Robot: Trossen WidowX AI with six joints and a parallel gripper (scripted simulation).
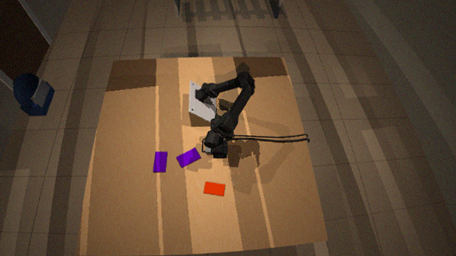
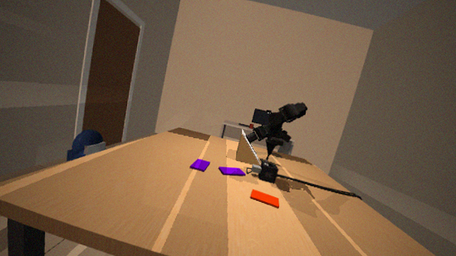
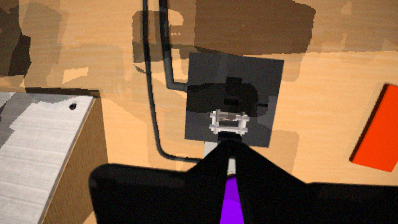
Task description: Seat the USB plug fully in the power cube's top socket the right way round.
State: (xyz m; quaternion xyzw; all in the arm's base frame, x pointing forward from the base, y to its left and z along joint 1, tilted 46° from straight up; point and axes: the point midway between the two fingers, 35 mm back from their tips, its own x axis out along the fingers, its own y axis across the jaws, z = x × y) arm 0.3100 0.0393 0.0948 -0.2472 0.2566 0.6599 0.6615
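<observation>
The silver USB plug is 20 mm below my gripper tip. Also, from my gripper tip: orange-red block: 220 mm ahead, 20 mm to the right, 120 mm below.
</observation>
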